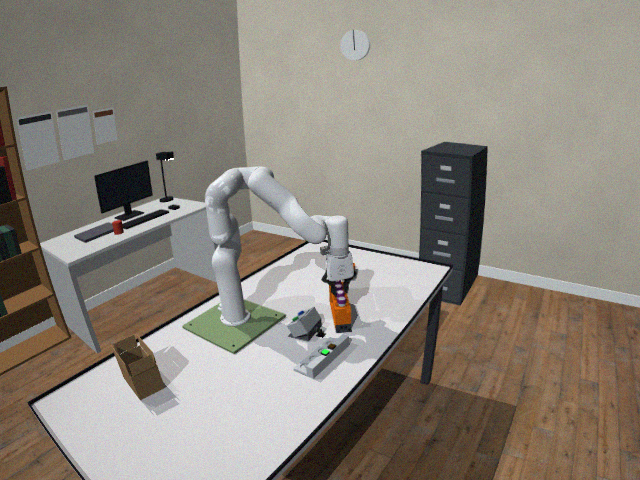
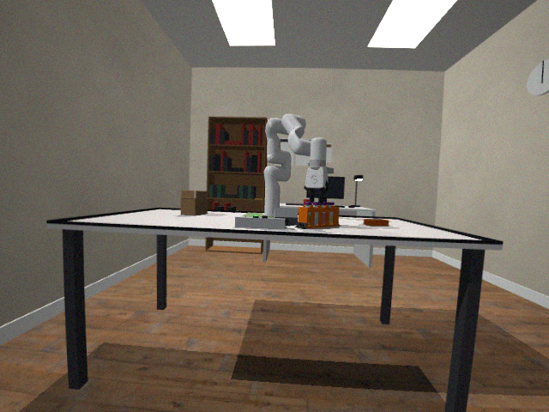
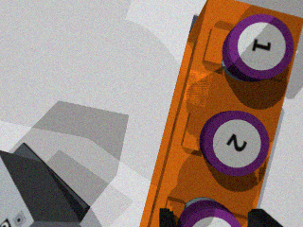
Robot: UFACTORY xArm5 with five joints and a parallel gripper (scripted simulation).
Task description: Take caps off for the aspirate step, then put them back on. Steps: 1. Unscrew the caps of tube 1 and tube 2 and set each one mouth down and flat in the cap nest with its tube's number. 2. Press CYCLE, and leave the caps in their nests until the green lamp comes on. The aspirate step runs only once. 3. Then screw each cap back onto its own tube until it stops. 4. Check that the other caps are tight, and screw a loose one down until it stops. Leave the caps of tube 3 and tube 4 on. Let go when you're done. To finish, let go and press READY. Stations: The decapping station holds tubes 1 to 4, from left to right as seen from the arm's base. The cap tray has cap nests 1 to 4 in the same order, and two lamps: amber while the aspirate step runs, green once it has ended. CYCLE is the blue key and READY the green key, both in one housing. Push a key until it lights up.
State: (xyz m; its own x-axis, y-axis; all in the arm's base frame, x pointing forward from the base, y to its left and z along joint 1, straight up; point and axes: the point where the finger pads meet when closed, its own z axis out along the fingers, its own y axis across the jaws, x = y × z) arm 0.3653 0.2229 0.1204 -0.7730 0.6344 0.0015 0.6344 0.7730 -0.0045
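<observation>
My hand is 4 cm to the left of the cap 4, 3 cm short of it and 2 cm above it. From my hand the other things lie so: purple cap marked 2: 4 cm to the left, 3 cm behind, 2 cm below; then purple cap marked 1: 8 cm to the left, 6 cm behind, 2 cm below; then blue cycle key: 12 cm to the right, 10 cm behind, 7 cm below.
</observation>
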